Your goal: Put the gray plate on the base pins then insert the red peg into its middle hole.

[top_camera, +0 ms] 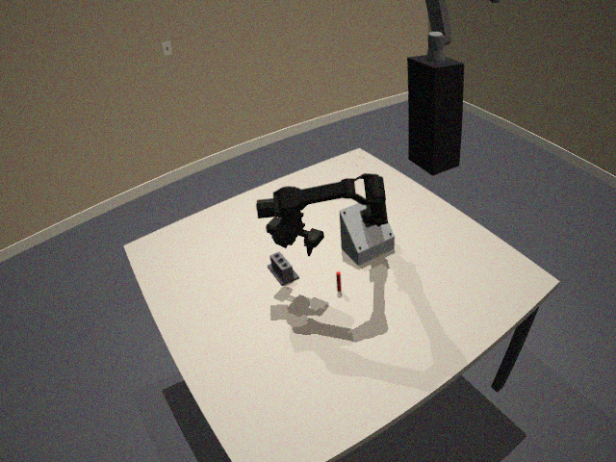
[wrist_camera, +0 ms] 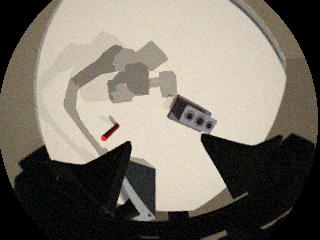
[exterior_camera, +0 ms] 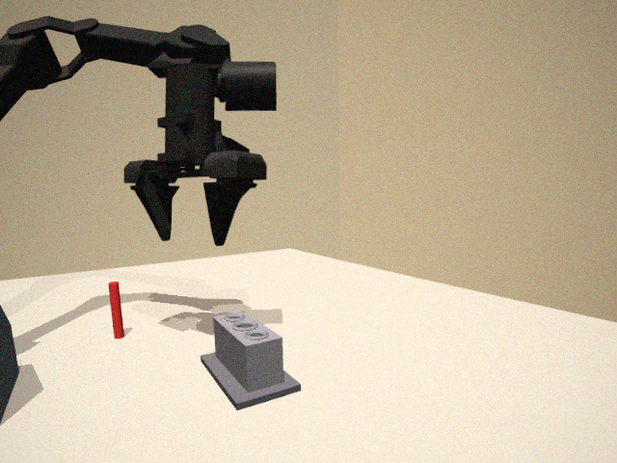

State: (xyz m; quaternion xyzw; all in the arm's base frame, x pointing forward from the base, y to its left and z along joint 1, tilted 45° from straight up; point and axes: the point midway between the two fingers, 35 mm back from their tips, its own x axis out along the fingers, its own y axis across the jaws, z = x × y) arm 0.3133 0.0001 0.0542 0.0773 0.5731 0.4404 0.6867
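My gripper tip is 90 mm past the red peg, 100 mm to the right of it and 100 mm above it. Also, from my gripper tip: gray plate 40 mm ahead, 80 mm to the right, 100 mm below.
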